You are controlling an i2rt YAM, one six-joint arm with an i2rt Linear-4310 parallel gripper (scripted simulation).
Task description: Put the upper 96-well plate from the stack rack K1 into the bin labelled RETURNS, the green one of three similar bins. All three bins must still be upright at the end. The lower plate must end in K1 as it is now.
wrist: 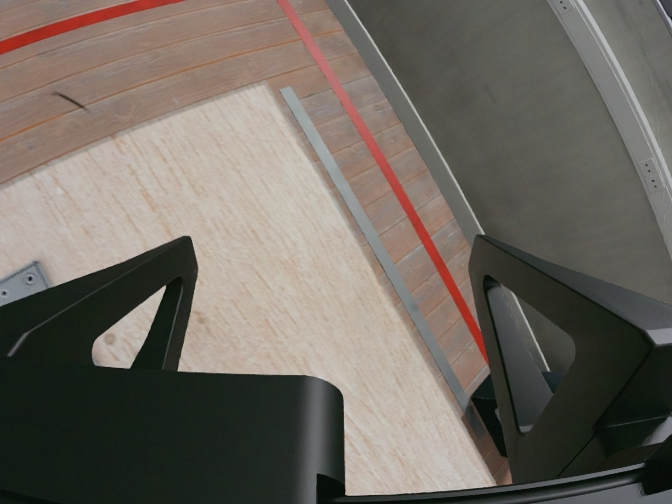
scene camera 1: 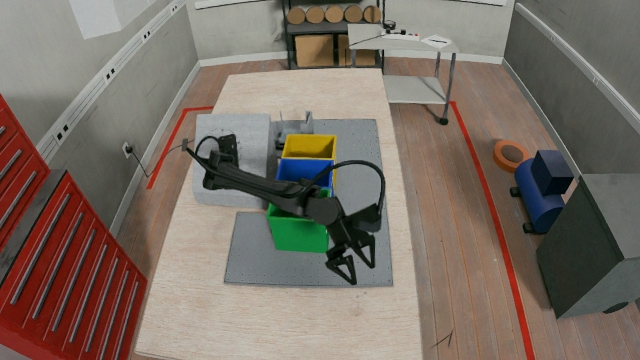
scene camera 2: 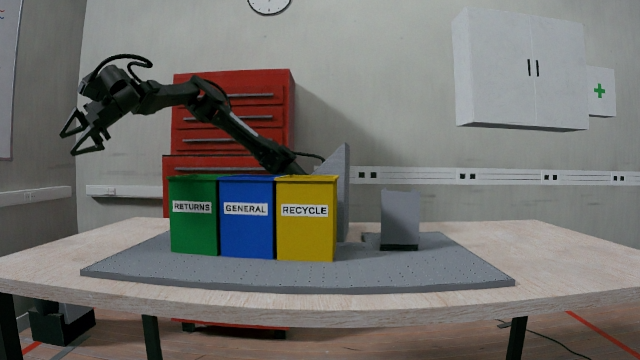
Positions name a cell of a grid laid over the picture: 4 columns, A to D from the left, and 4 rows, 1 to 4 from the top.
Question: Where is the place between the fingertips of my gripper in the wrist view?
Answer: B2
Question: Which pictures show my gripper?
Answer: The wrist view, scene camera 1 and scene camera 2: all of them.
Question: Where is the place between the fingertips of my gripper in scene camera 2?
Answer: At A2
